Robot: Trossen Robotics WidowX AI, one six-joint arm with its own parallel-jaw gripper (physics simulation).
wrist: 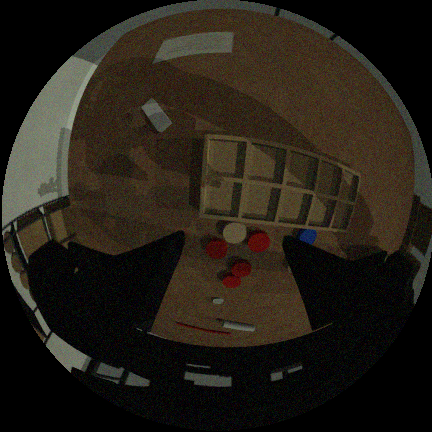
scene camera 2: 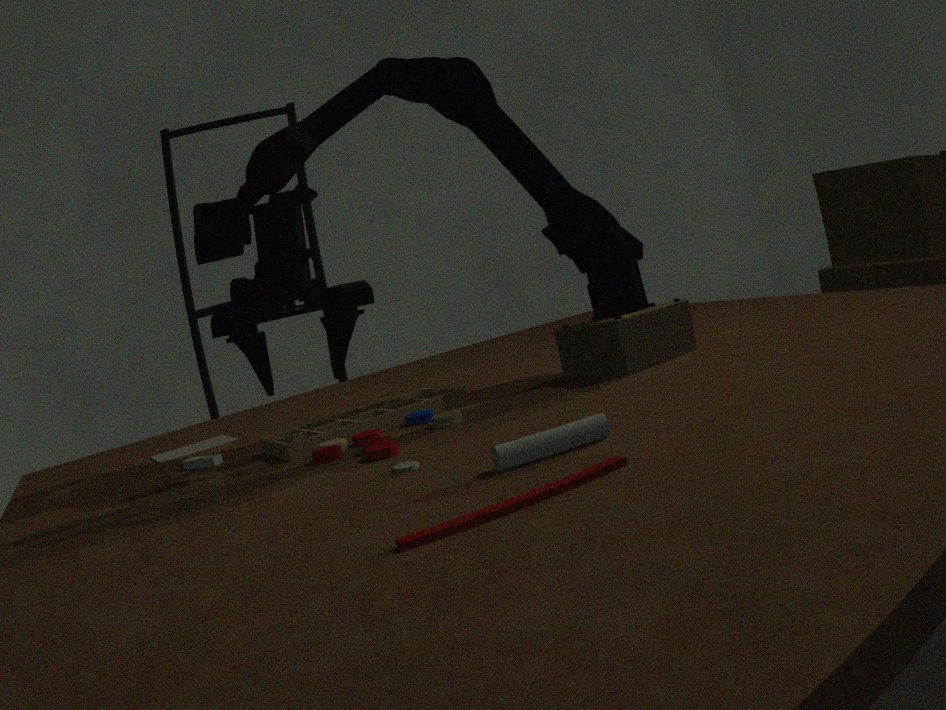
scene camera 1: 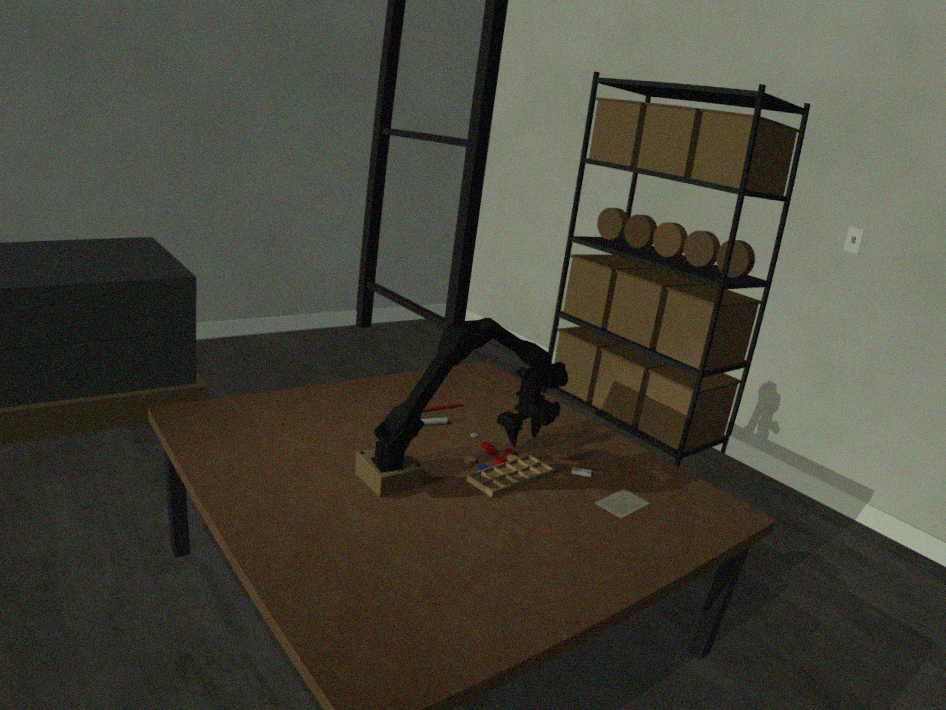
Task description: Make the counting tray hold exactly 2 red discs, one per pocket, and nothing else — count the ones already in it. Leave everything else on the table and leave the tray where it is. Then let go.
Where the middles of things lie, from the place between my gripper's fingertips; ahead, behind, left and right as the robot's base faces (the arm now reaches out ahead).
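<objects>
I find the wooden counting tray (scene camera 1: 496, 480) 6 cm below my hand, 7 cm behind it and 6 cm to the right of it. The grey card (scene camera 1: 622, 503) is 7 cm below my hand, and it is also 15 cm ahead and 28 cm to the right. Going by their middles, the wooden counting tray is the nearest to my hand of the things named here.
</objects>
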